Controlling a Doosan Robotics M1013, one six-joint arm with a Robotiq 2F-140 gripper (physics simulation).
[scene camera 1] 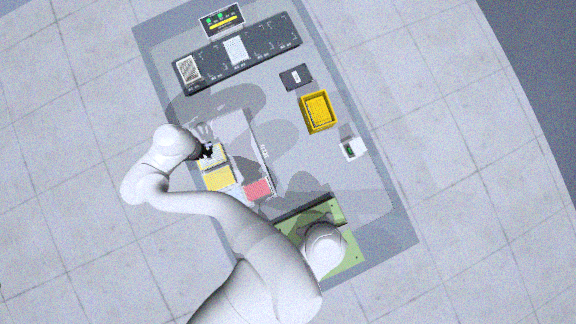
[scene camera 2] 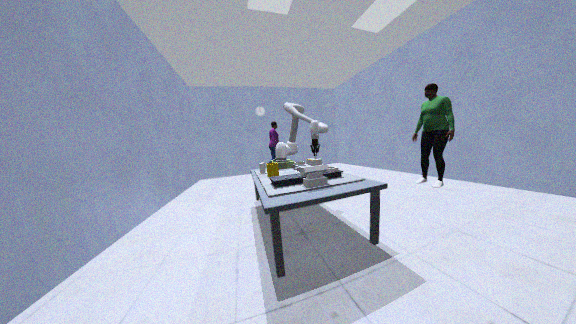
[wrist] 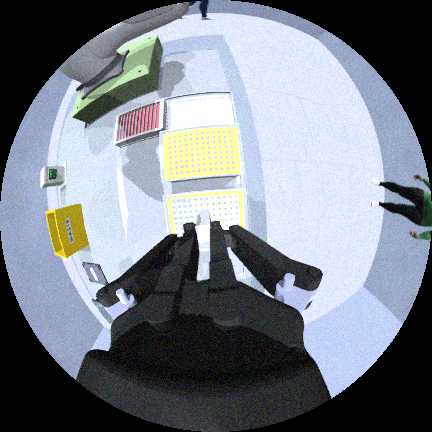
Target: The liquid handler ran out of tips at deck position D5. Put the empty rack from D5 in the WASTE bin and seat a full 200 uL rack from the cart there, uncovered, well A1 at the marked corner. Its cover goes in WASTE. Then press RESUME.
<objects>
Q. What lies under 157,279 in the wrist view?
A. My gripper.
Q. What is my gripper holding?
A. Nothing.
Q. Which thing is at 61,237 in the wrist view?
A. A yellow waste bin.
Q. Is my gripper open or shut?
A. Shut.
</objects>
